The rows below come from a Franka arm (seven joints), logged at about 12 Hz.
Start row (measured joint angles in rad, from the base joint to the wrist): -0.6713 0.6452 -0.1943 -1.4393 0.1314 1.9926 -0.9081
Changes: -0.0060 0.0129 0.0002 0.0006 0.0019 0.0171 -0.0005; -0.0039 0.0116 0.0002 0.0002 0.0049 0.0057 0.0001; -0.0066 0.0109 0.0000 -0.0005 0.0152 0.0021 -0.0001; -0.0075 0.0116 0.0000 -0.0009 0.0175 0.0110 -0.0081; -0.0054 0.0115 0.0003 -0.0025 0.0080 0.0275 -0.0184; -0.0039 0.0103 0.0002 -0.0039 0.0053 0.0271 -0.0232; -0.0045 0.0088 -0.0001 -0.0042 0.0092 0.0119 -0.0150; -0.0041 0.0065 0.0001 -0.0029 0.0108 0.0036 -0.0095; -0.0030 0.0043 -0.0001 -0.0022 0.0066 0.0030 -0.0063; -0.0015 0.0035 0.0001 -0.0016 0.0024 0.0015 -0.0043; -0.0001 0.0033 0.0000 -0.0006 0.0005 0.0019 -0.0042; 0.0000 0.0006 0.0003 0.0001 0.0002 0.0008 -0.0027; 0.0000 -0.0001 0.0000 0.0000 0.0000 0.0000 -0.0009; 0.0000 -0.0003 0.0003 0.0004 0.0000 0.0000 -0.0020
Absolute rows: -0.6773 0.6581 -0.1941 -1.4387 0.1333 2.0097 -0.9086; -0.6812 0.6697 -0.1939 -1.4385 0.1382 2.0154 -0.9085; -0.6878 0.6806 -0.1939 -1.4390 0.1534 2.0175 -0.9086; -0.6953 0.6922 -0.1939 -1.4399 0.1709 2.0285 -0.9167; -0.7007 0.7037 -0.1936 -1.4424 0.1789 2.0560 -0.9351; -0.7046 0.7140 -0.1934 -1.4463 0.1842 2.0831 -0.9583; -0.7091 0.7228 -0.1935 -1.4505 0.1934 2.0950 -0.9733; -0.7132 0.7293 -0.1934 -1.4534 0.2042 2.0986 -0.9828; -0.7162 0.7336 -0.1935 -1.4556 0.2108 2.1016 -0.9891; -0.7177 0.7371 -0.1934 -1.4572 0.2132 2.1031 -0.9934; -0.7178 0.7404 -0.1934 -1.4578 0.2137 2.1050 -0.9976; -0.7178 0.7410 -0.1931 -1.4577 0.2139 2.1058 -1.0003; -0.7178 0.7409 -0.1931 -1.4577 0.2139 2.1058 -1.0012; -0.7178 0.7406 -0.1928 -1.4573 0.2139 2.1058 -1.0032
